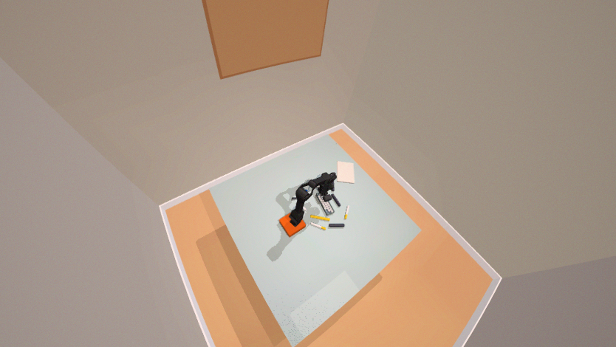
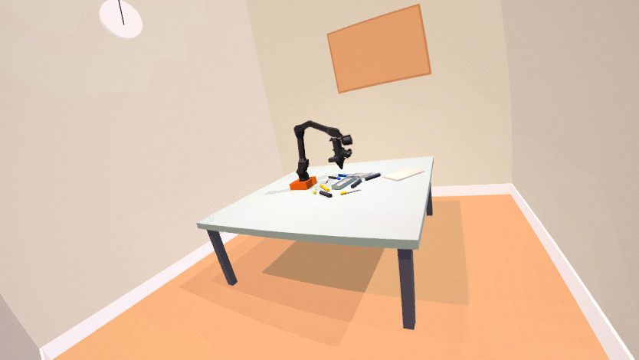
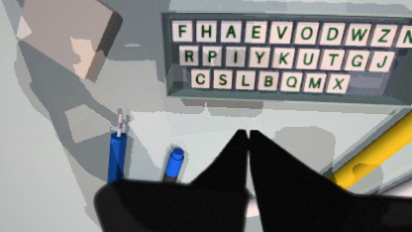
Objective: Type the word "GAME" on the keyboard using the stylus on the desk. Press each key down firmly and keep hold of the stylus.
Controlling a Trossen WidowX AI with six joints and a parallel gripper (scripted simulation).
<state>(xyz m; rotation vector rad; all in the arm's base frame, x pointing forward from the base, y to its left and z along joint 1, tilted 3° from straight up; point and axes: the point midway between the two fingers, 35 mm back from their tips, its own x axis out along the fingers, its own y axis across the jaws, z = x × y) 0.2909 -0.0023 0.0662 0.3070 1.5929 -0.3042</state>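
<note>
Right now the blue stylus is 15 cm to the left of my gripper tip, 9 cm below it and 2 cm behind it. From my gripper tip the other things lie so: blue-capped dark marker (11 cm to the left, 9 cm below, 8 cm behind); small pale pad (13 cm to the left, 11 cm ahead, 9 cm below); stylus tip (13 cm to the left, 9 cm below, 1 cm ahead).
</note>
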